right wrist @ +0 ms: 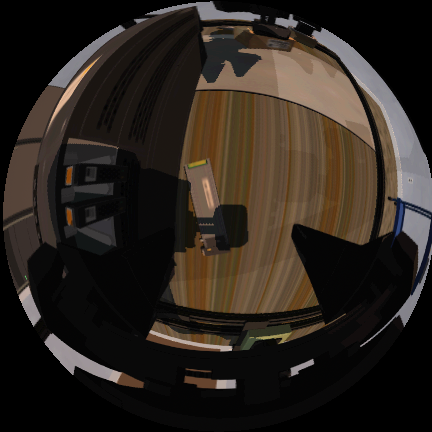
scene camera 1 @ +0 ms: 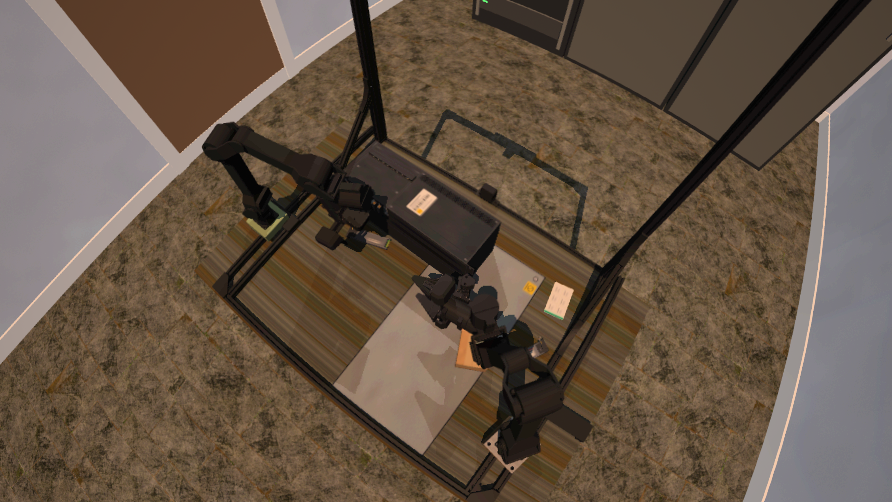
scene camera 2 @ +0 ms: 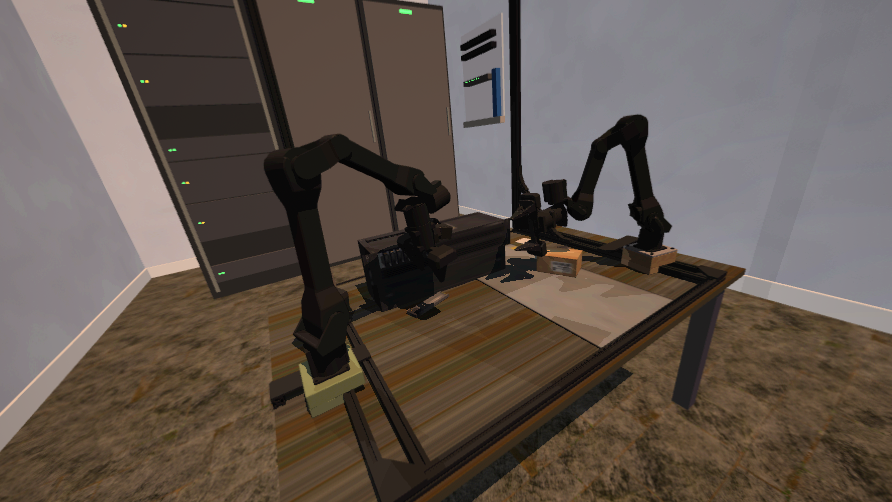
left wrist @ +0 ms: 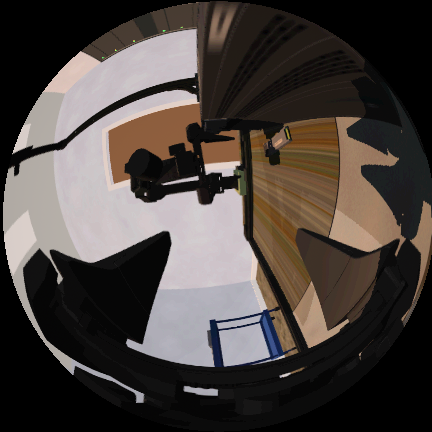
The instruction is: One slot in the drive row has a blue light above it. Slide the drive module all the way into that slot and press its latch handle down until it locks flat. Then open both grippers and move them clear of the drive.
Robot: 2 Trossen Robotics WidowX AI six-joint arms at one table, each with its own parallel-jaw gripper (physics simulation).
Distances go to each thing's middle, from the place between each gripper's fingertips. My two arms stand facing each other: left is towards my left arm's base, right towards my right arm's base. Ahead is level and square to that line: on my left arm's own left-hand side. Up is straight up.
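Labels:
The grey mat (scene camera 1: 404,377) is 10 cm to the left of my left hand, 1 cm ahead of my left hand and 16 cm below my left hand. My right hand is 350 mm to the right of the grey mat, 100 mm above the grey mat and 30 mm short of the grey mat.

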